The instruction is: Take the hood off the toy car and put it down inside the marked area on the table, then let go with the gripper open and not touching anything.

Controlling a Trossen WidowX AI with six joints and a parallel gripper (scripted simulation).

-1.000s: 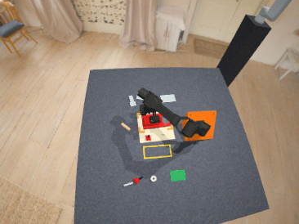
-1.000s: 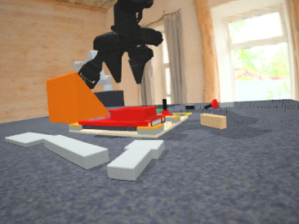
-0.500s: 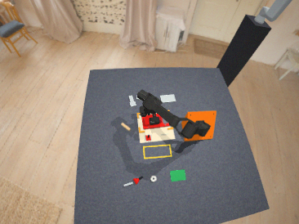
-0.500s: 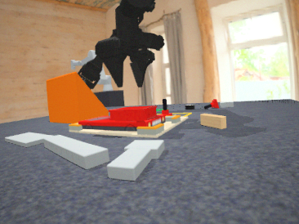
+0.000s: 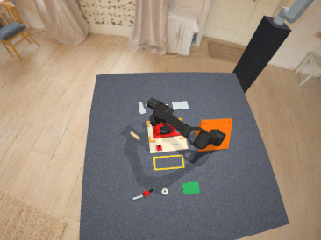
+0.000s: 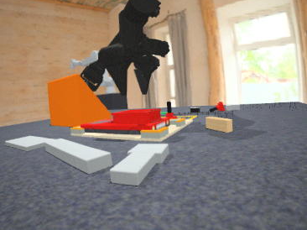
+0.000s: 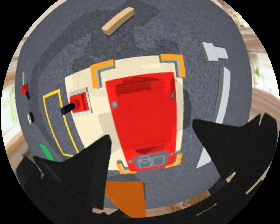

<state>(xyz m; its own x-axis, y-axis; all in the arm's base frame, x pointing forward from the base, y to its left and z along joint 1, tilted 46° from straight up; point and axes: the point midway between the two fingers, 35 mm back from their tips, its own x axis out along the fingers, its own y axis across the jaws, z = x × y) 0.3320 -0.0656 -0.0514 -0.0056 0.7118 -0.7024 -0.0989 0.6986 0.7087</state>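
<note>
Right now the red hood is 5 cm below my gripper tip. Also, from my gripper tip: cream baseplate: 8 cm below, 3 cm behind, 2 cm to the left; wooden block: 18 cm ahead, 7 cm below, 4 cm to the left; green square: 40 cm to the left, 16 cm behind, 9 cm below.
</note>
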